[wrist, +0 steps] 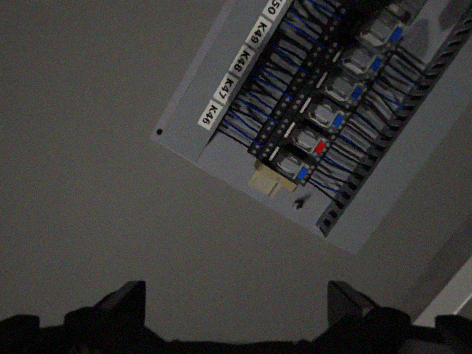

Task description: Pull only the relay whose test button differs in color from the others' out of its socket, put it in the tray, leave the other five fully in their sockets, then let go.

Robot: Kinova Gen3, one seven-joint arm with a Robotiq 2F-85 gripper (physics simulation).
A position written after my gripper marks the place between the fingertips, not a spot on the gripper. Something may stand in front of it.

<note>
In view: my gripper (pixel 236 301), a relay (pixel 302 136) and a grey panel (pixel 223 157).
</note>
